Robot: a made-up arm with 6 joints.
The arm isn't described. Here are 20 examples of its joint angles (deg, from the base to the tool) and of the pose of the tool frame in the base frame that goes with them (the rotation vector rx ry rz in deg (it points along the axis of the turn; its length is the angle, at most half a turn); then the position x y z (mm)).
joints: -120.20 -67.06 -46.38 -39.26 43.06 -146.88
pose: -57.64 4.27 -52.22 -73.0 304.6 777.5
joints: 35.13 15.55 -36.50 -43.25 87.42 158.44
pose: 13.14 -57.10 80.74 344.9 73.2 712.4
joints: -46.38 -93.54 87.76 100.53 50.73 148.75
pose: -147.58 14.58 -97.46 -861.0 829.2 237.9
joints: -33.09 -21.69 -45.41 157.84 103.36 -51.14
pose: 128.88 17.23 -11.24 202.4 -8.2 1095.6
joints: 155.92 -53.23 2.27 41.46 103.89 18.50
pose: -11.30 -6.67 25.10 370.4 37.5 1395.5
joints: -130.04 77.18 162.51 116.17 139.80 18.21
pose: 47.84 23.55 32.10 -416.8 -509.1 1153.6
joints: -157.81 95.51 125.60 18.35 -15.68 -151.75
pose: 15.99 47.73 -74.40 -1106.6 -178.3 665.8
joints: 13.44 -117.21 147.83 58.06 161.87 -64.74
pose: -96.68 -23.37 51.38 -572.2 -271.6 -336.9
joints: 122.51 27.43 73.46 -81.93 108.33 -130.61
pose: 79.54 -53.48 75.88 -483.7 734.4 1303.7
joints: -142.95 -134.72 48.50 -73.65 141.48 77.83
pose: -15.47 -27.10 -89.83 765.2 721.2 162.1
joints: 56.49 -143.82 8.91 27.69 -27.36 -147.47
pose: -45.47 -93.00 36.74 -335.5 -828.2 -16.0
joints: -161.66 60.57 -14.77 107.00 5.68 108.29
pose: 74.56 -21.41 -32.58 -951.9 -291.0 501.4
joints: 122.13 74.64 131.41 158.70 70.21 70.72
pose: 68.37 19.97 -108.08 -624.9 705.9 1124.4
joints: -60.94 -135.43 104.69 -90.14 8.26 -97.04
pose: 113.76 33.89 5.36 -511.6 788.0 -268.4
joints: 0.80 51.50 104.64 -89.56 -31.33 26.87
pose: -125.36 36.78 11.08 972.1 -5.6 1135.0
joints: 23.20 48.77 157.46 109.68 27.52 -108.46
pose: -81.54 33.56 -77.99 232.2 159.0 1289.7
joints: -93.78 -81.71 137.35 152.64 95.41 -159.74
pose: -11.15 -61.79 127.64 181.5 992.2 237.9
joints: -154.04 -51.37 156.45 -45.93 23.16 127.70
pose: -66.11 79.43 135.42 828.4 600.3 969.4
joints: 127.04 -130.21 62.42 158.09 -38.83 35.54
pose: 71.19 -126.86 -54.48 428.0 -828.7 -107.2
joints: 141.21 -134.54 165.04 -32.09 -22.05 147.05
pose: -28.17 -127.66 -119.19 474.4 -104.8 -436.4
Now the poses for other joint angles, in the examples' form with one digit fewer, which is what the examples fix.
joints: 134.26 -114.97 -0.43 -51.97 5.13 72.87
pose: -66.5 -4.0 31.4 514 -379 645
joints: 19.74 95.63 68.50 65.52 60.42 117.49
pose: 10.2 -9.5 162.3 1187 259 331
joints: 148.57 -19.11 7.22 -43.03 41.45 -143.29
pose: -50.7 57.7 -132.5 -131 277 1218
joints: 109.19 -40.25 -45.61 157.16 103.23 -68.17
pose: 46.5 125.3 70.0 -137 -32 1131
